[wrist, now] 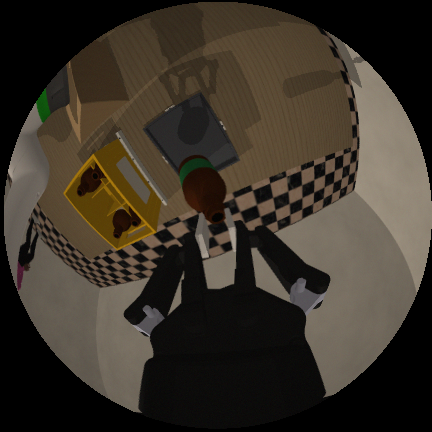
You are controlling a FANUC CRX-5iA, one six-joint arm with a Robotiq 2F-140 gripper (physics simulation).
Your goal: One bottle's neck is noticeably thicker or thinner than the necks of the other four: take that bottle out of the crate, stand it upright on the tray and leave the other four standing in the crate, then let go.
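Places are measured from the arm's base along level axes (x right, y up, z back), in millimetres.
Pixels of known places: gripper, between the fingertips: (215, 219).
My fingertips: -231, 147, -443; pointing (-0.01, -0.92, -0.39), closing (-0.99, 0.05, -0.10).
Observation:
Behind a point stands the place of what it marks, as x, y, z.
A brown bottle with a green band (204, 191) {-229, 119, -408} hangs by its neck in my gripper (215, 219) {-231, 147, -443}, which is shut on it. The bottle's mouth faces the camera, and its base reaches over the near edge of the dark grey tray (231, 161) {-317, -141, -493} in this view. A rounded shadow lies on the tray floor. The gap between the bottle's base and the tray cannot be judged. The yellow crate (109, 159) {-27, -30, -306} is to the left of the tray. Several brown bottles stand in it, two (90, 181) {79, -38, -323} near its far left end and two (124, 221) {67, -43, -500} near its near end, partly overlapping each other.
A pale rail (142, 169) {-47, -134, -402} lies between the crate and the tray. An open cardboard box (76, 112) {-40, 34, -150} stands behind the crate. A green and dark object (44, 105) is at the far left. The table's checkered edge (280, 182) runs along the near side.

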